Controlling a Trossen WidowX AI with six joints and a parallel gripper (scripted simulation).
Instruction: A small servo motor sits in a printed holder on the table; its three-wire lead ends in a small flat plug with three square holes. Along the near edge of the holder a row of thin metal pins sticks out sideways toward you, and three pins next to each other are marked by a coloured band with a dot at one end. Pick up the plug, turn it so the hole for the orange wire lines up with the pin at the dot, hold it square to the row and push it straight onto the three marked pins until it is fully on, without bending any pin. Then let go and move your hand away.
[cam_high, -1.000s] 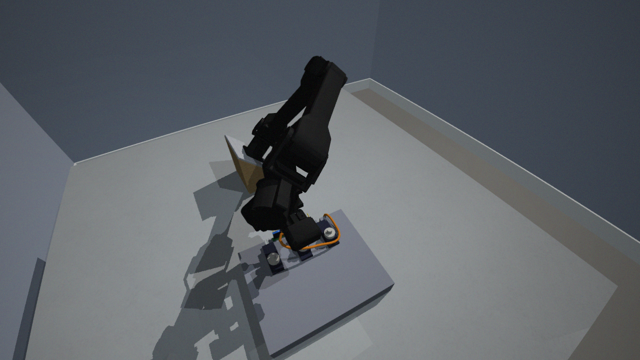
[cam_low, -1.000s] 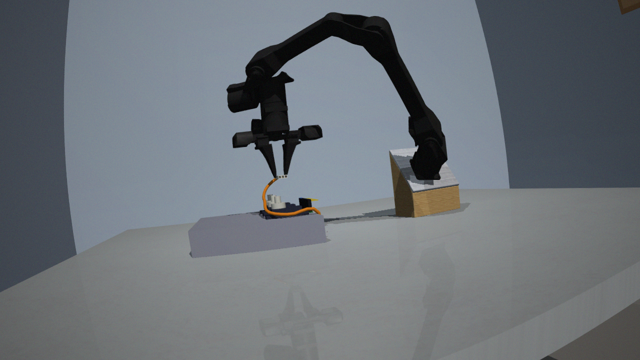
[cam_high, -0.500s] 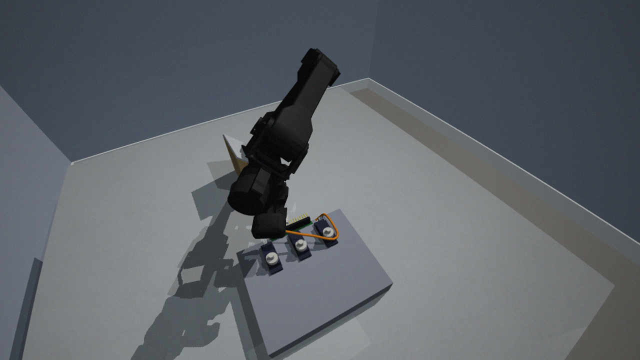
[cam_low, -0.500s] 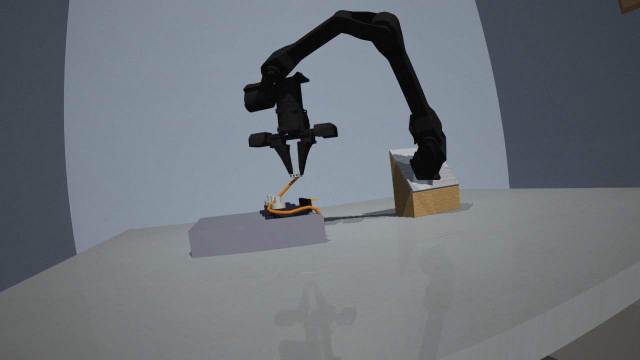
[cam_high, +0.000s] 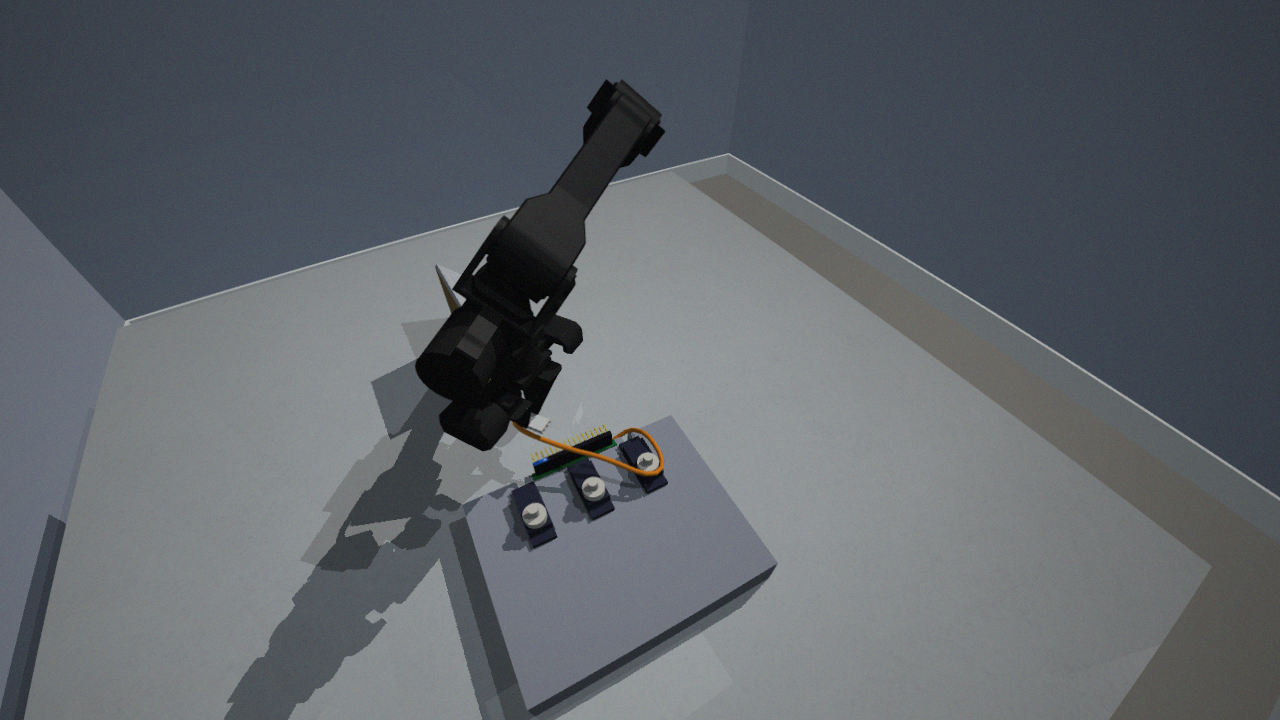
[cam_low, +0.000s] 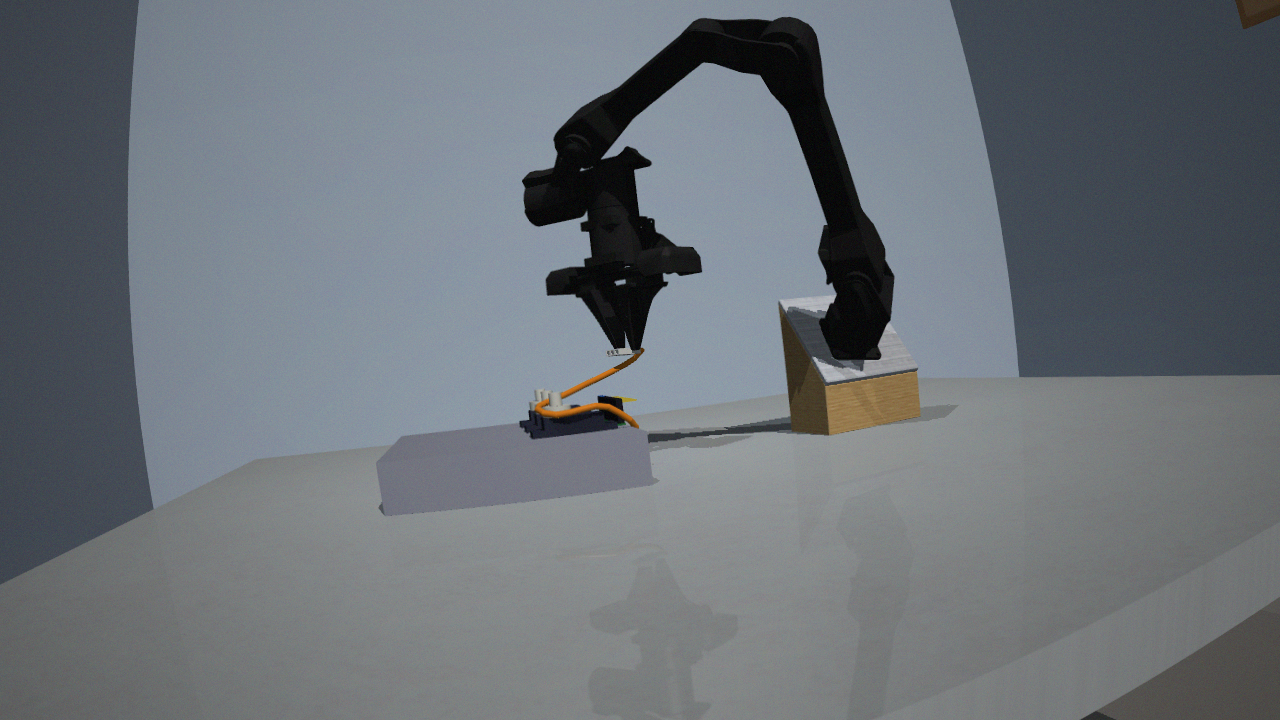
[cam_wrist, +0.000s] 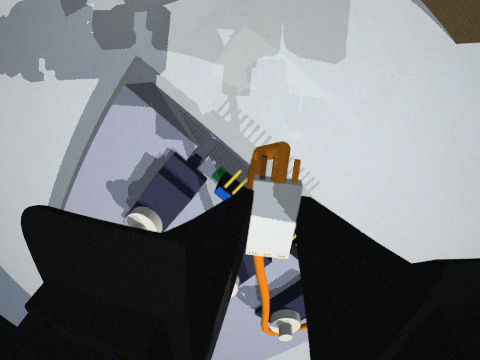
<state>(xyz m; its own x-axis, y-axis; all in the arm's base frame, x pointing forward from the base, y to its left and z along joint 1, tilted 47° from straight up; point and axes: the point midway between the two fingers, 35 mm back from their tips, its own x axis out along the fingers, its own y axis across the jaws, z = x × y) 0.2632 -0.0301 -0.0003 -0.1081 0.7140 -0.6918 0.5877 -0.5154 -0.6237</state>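
My gripper tip is 40 mm above the blue band and 30 mm short of it. Also, from my gripper tip: grey holder block: 190 mm ahead, 90 mm below, 40 mm to the left.
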